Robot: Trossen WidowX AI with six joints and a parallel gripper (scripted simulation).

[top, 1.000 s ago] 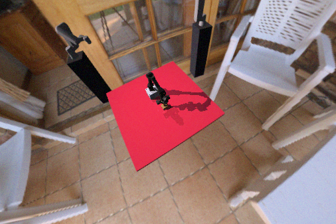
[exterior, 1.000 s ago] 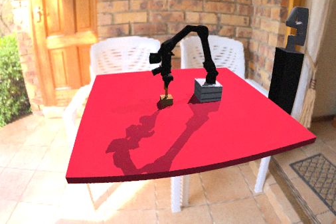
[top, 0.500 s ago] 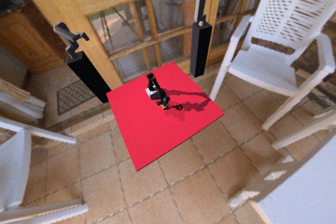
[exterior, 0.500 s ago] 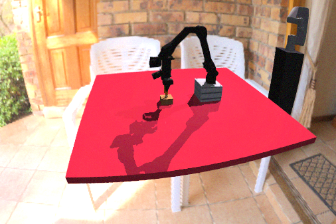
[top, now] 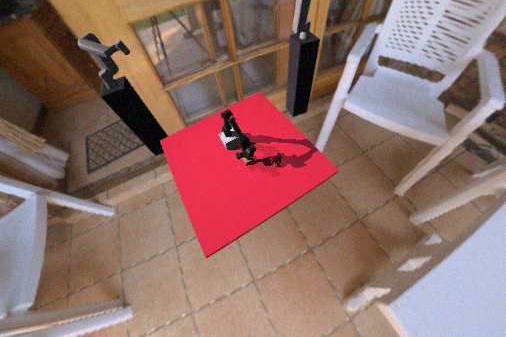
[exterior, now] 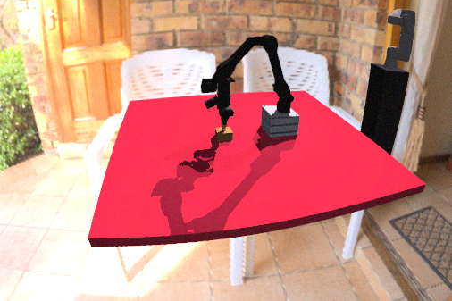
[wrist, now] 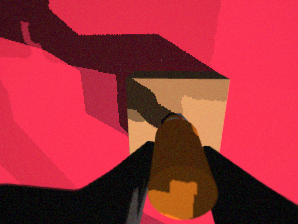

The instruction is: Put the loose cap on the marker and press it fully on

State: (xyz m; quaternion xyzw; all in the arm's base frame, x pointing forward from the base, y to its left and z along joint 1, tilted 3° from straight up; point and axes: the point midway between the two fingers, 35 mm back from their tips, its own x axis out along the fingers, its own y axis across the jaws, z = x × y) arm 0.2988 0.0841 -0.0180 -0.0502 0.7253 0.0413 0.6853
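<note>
Right now the orange cap is 10 mm above my gripper tip.
</note>
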